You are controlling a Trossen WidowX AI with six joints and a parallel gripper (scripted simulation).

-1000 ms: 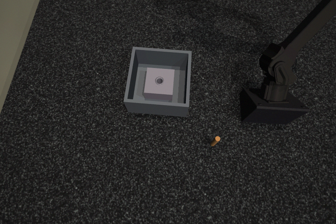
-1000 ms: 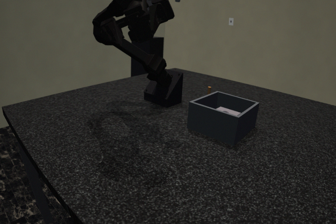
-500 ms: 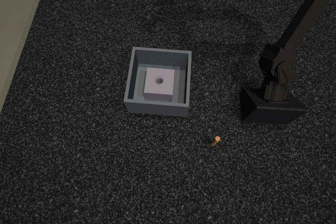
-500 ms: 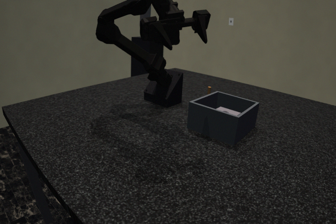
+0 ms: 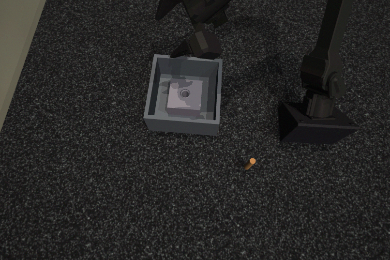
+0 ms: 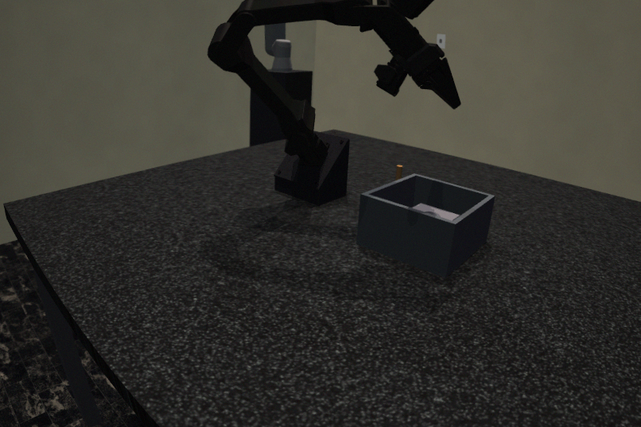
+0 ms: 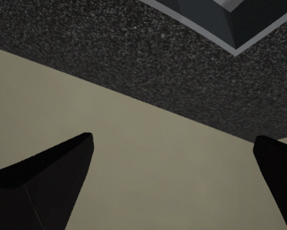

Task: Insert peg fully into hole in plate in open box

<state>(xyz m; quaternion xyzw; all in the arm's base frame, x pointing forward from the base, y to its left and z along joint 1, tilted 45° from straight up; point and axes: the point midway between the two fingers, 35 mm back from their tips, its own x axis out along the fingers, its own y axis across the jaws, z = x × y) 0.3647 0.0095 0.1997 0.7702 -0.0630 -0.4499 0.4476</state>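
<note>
My hand is 250 mm above the peg, 230 mm to the right of it and 160 mm past it. Also, from my hand: box 270 mm below, 30 mm to the left, 10 mm behind; then plate 250 mm below, 30 mm to the left, 10 mm behind.
</note>
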